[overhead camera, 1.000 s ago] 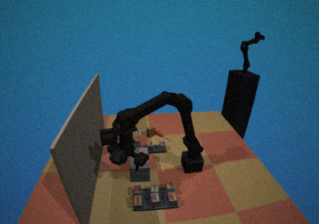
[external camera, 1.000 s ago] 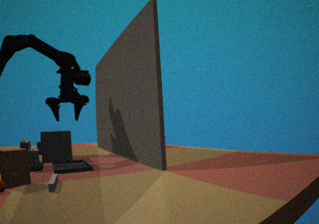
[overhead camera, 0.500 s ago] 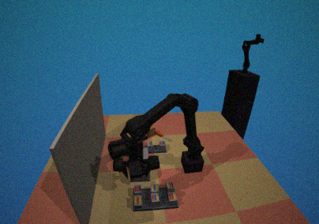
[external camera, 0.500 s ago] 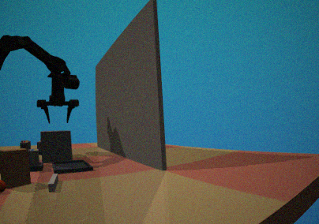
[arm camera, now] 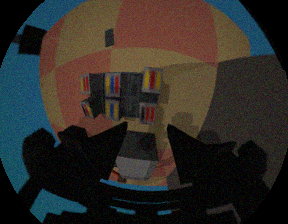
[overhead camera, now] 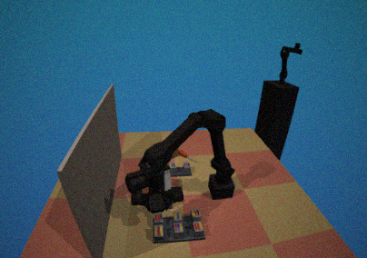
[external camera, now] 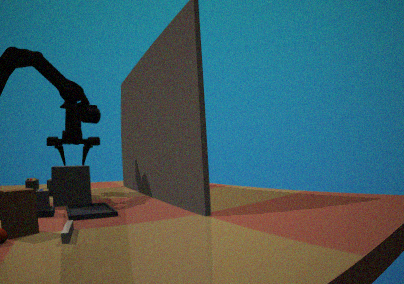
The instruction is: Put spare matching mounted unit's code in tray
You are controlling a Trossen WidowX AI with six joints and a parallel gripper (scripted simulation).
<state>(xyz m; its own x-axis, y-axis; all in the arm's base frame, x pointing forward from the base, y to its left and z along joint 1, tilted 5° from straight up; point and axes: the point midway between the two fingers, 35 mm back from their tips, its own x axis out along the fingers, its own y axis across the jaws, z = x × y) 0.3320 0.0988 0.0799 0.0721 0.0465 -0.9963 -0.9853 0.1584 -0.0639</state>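
The dark tray lies 350 mm to the right of my gripper tip, 90 mm below it and 50 mm behind it. Round my gripper tip: brown block (460 mm to the right, 200 mm behind, 60 mm below); then mounted unit (150 mm to the right, 50 mm behind, 40 mm below); then grey wall panel (210 mm to the right, 180 mm ahead, 130 mm above).
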